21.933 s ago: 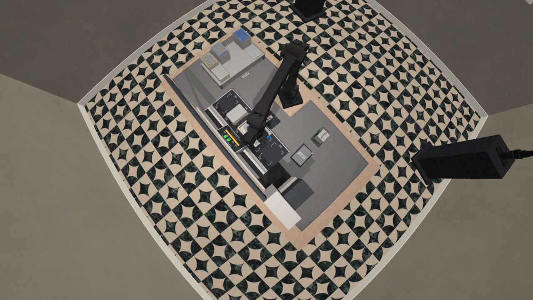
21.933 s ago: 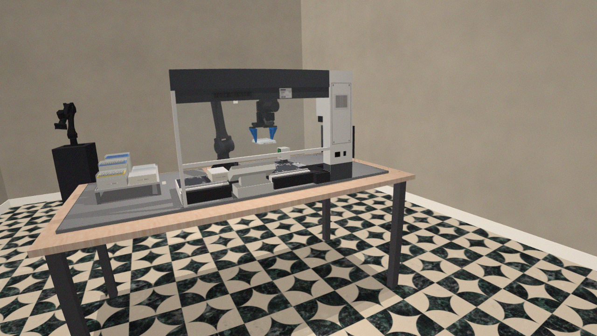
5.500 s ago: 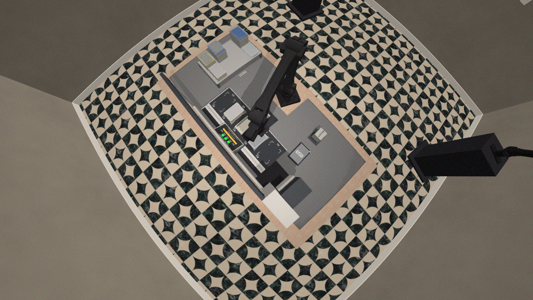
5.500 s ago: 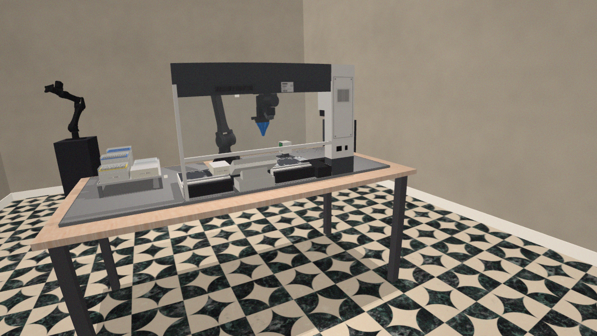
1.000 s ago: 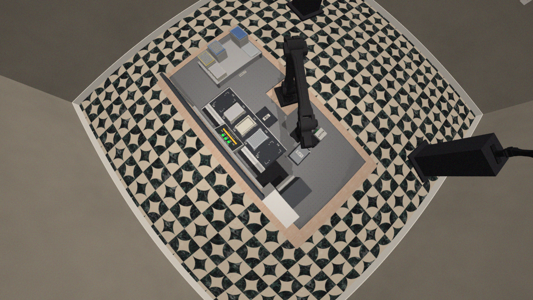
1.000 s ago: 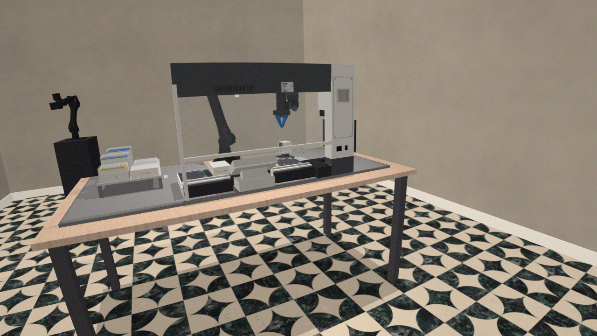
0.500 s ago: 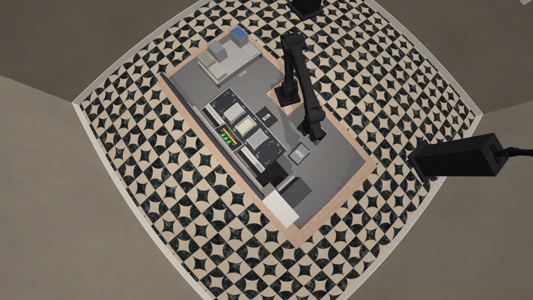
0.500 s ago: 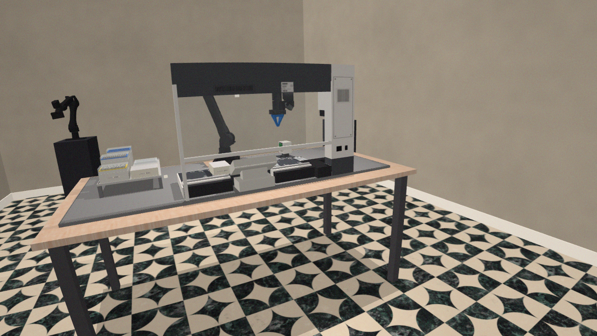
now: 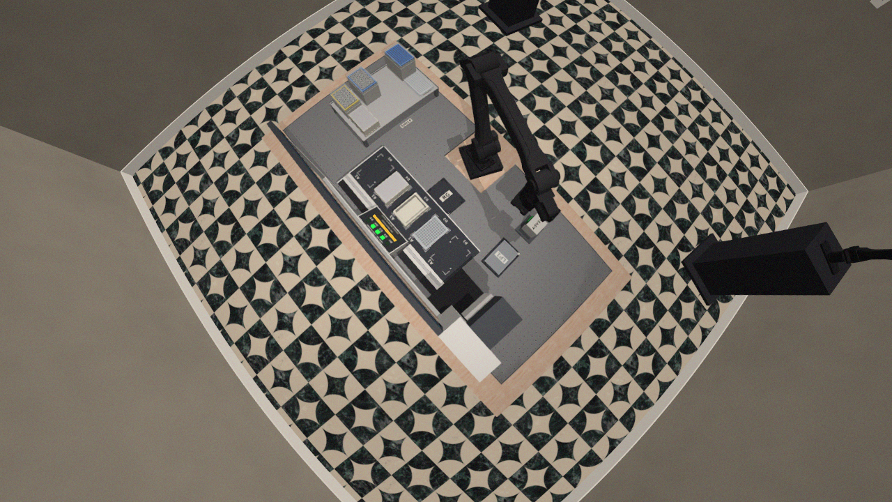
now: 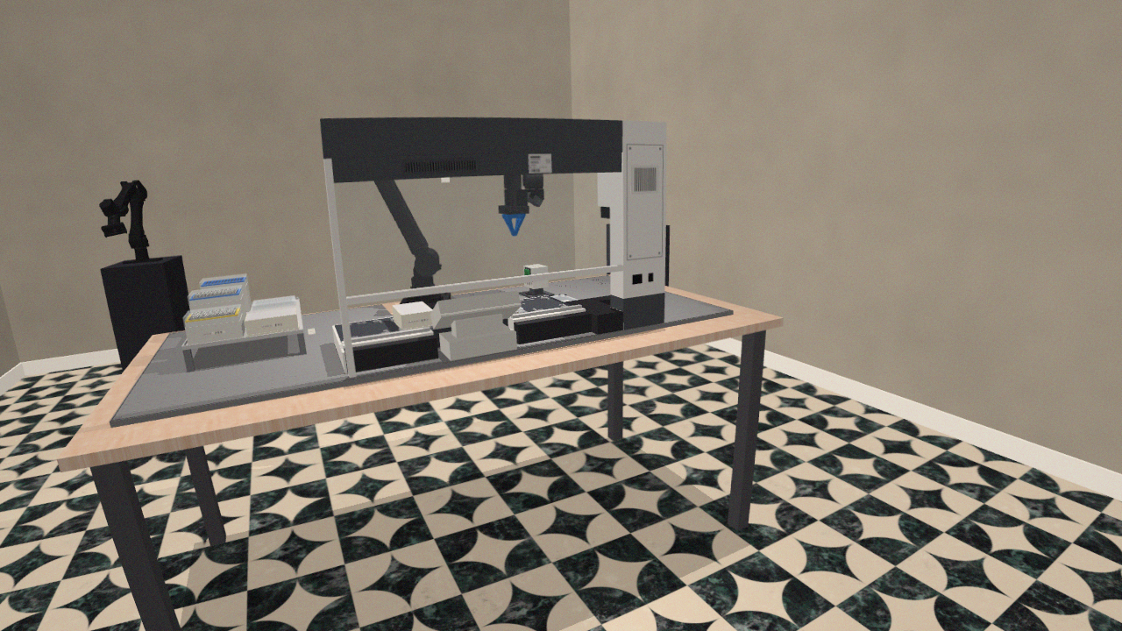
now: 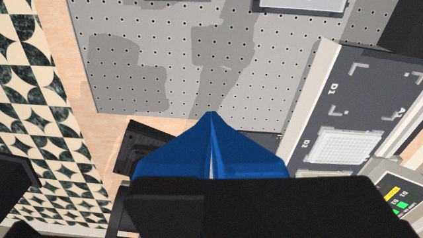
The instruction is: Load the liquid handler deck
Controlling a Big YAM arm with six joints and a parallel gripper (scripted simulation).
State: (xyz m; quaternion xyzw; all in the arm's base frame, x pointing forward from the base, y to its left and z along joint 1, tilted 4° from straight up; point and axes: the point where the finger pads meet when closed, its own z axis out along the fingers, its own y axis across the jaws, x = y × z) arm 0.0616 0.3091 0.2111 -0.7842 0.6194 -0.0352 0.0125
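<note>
Now: hand 150 mm above the READY key, 60 mm to the right of it and 60 mm past it. Also, from my hand: clear plate lid (220 mm below, 120 mm to the left, 110 mm ahead); regrip nest RG (240 mm to the right, 230 mm below, 160 mm ahead); dark lid park LP1 (230 mm below, 120 mm to the left, 110 mm ahead).
</note>
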